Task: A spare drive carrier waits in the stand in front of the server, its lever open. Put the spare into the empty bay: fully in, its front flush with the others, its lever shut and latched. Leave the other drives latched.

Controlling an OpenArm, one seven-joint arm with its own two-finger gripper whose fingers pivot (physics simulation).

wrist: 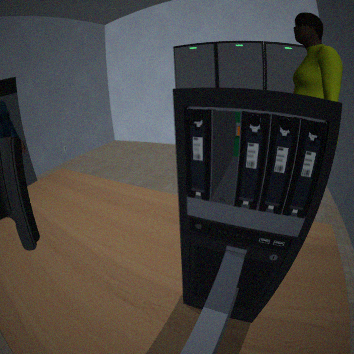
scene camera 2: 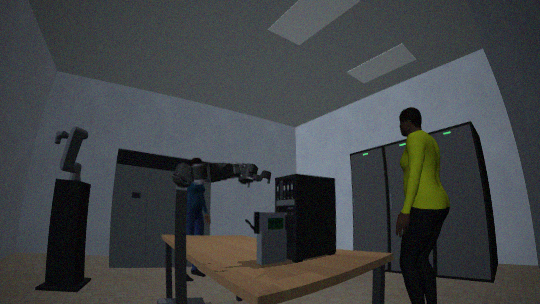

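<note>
The black server (scene camera 2: 315,215) (wrist: 207,272) stands on the table. In the wrist view its empty bay (wrist: 223,155) is second from the left, with a green strip inside; black drive carriers (wrist: 198,155) (wrist: 251,160) fill the other bays, their levers looking shut. The spare carrier (scene camera 2: 276,224) (wrist: 223,280) stands upright in the grey stand (scene camera 2: 271,250) before the server, its black lever (scene camera 2: 250,224) sticking out; in the wrist view its front end is cut off. My gripper (scene camera 2: 258,183) is open and empty, above the spare and near the server's upper front. One finger (wrist: 21,200) shows at the wrist view's left edge.
The wooden table (scene camera 2: 300,282) (wrist: 100,240) carries the server and stand. A person in yellow (scene camera 2: 425,170) (wrist: 320,70) stands behind the server, near dark cabinets (scene camera 2: 460,200) (wrist: 240,67). A person in blue (scene camera 2: 195,210) stands behind my arm. Another arm (scene camera 2: 72,150) stands on a black pedestal.
</note>
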